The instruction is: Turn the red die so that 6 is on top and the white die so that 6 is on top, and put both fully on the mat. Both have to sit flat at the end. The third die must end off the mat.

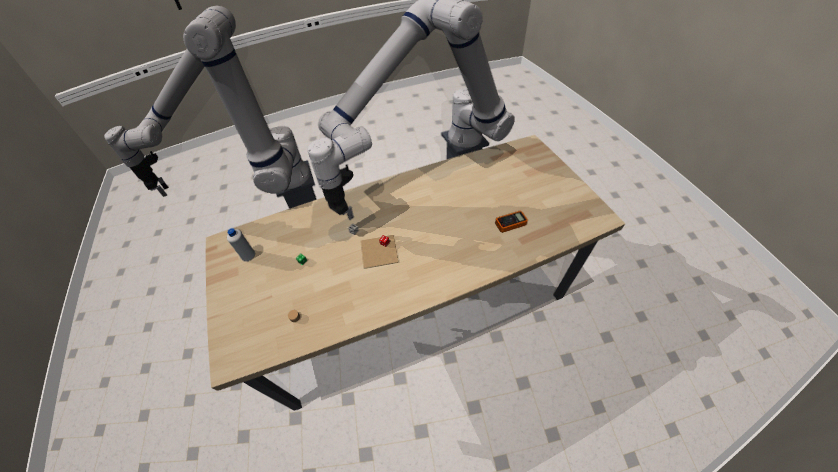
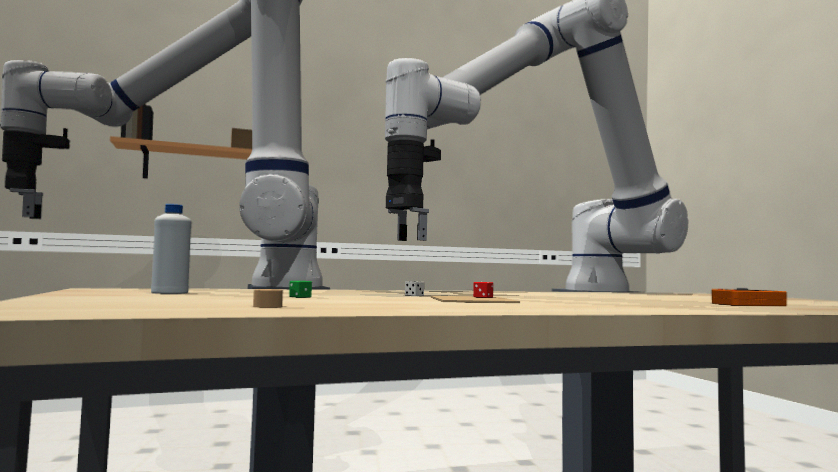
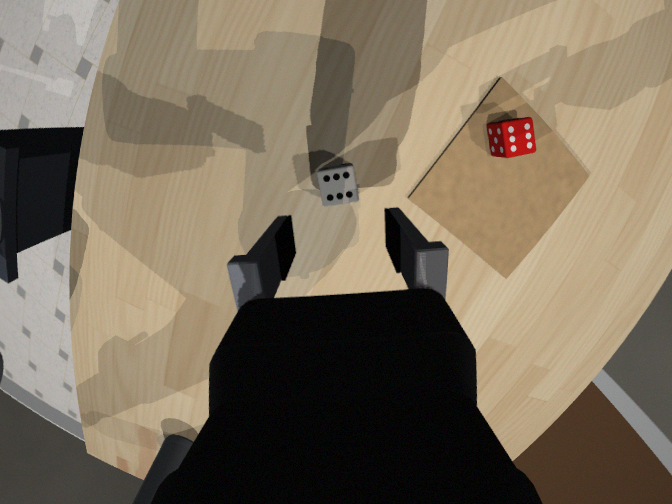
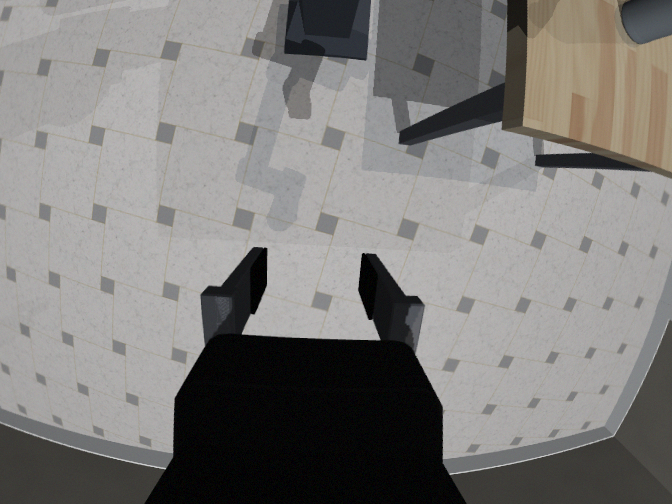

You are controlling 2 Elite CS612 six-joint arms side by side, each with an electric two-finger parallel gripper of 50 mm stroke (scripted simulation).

Labels:
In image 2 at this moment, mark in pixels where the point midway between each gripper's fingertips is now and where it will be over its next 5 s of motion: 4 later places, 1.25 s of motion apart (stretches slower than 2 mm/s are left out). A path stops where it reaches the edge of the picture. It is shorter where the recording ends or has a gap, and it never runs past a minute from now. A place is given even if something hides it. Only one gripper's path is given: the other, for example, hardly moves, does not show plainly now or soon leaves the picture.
The left gripper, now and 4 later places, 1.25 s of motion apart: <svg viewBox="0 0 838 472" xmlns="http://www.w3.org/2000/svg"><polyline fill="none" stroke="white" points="411,240 408,243 404,247 411,252 415,254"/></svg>

